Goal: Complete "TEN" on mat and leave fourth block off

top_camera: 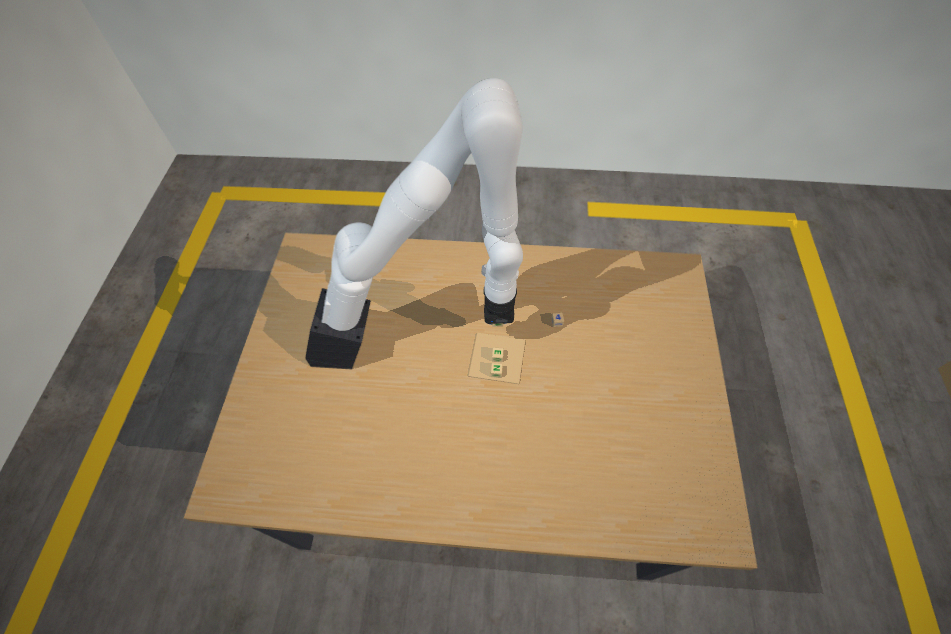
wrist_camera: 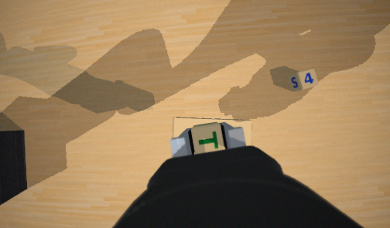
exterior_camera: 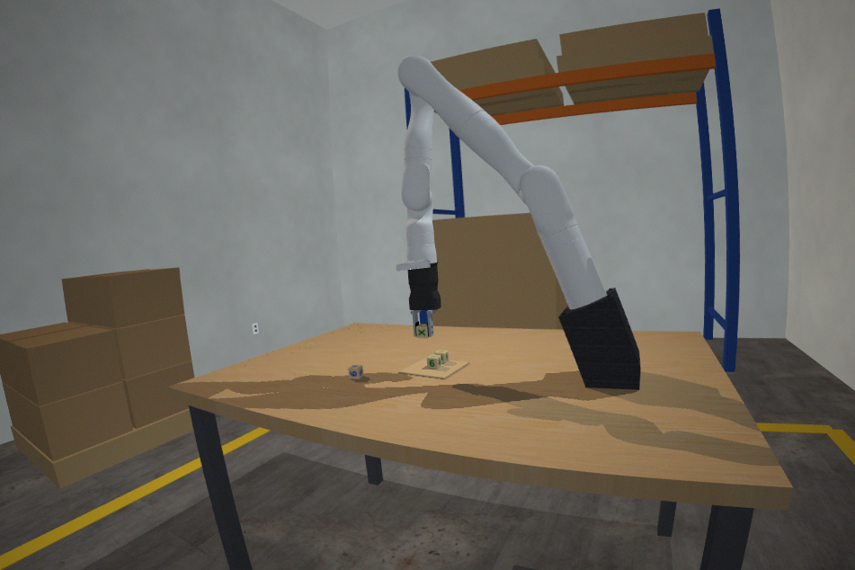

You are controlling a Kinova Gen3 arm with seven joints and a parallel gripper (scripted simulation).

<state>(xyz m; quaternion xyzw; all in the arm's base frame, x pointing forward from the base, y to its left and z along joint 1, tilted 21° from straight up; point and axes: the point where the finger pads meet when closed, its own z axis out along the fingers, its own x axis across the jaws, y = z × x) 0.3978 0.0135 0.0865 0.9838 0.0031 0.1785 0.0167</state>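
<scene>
The E block lies 60 mm to the right of my hand and 100 mm below it. Round my hand: T block (10 mm below); mat (60 mm to the right, 120 mm below).
</scene>
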